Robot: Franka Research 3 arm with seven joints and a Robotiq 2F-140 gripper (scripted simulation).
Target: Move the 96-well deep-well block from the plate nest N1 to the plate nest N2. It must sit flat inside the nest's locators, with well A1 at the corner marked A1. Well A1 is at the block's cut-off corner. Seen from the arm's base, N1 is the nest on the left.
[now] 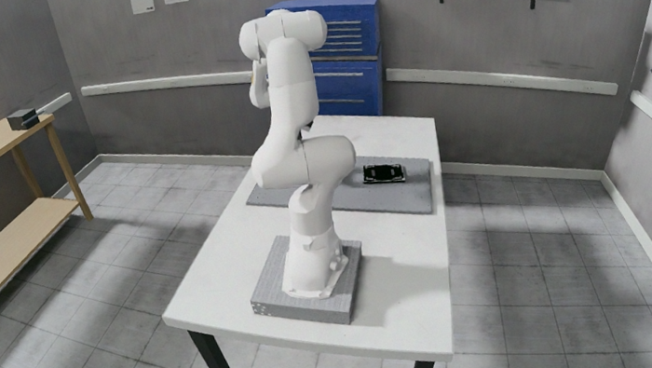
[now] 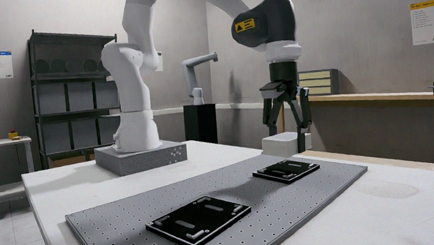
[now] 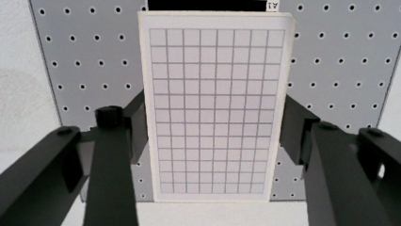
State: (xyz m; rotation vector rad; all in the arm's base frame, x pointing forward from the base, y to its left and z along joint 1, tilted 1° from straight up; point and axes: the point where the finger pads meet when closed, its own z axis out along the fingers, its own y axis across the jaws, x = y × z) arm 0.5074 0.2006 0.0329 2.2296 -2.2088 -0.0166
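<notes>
The A1 mark lies 5 cm behind my hand, 8 cm to the right of it and 8 cm below it. Also, from my hand: white 96-well deep-well block 1 cm below.
</notes>
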